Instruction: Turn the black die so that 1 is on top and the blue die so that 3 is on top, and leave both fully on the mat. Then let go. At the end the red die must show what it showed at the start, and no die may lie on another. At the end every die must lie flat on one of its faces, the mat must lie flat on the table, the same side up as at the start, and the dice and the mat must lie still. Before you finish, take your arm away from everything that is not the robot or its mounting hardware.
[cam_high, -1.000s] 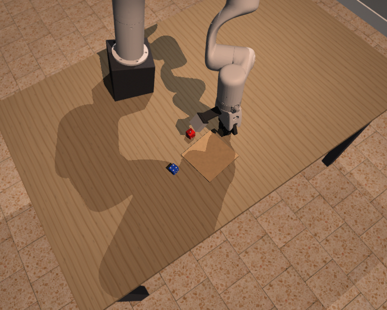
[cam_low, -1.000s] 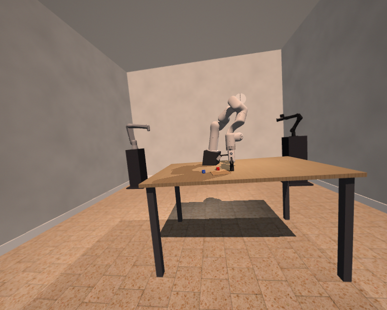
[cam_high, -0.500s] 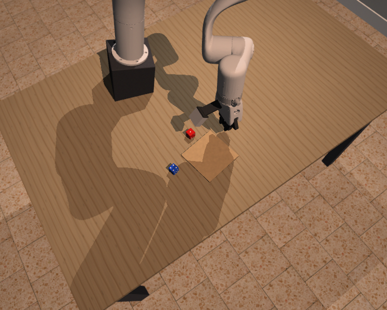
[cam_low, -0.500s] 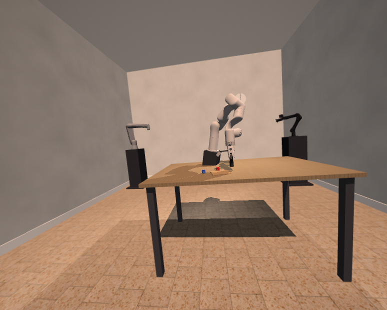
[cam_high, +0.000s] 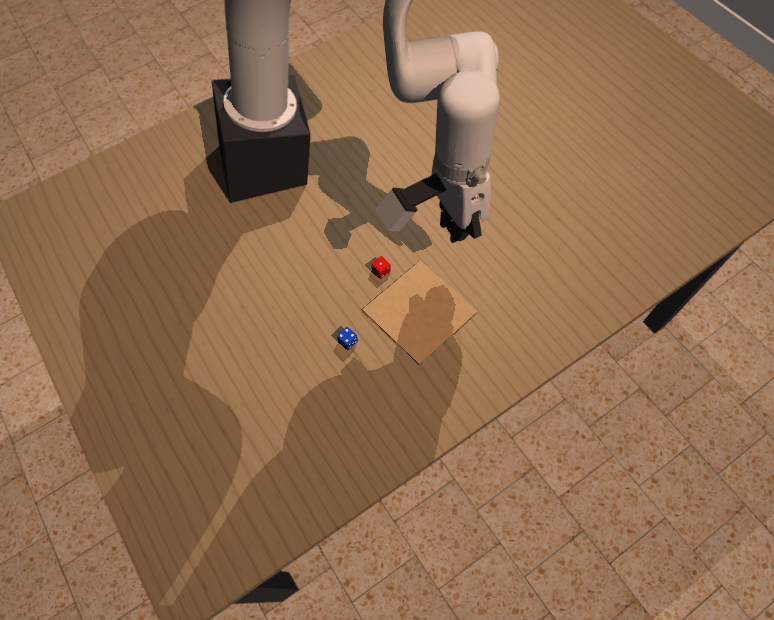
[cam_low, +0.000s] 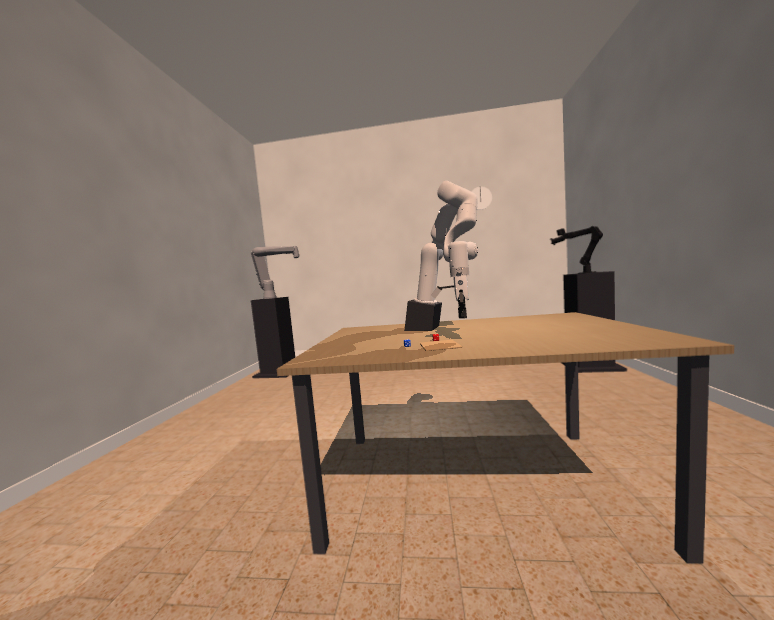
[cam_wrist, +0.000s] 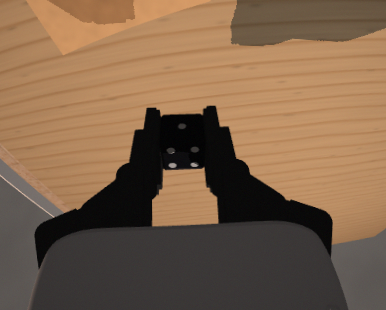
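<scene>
My hand is 6 cm short of the tan mat, 10 cm to the left of it and 12 cm above it. Also, from my hand: red die: 5 cm behind, 12 cm to the right, 11 cm below; blue die: 4 cm ahead, 23 cm to the right, 11 cm below; black die: 1 cm below.
</scene>
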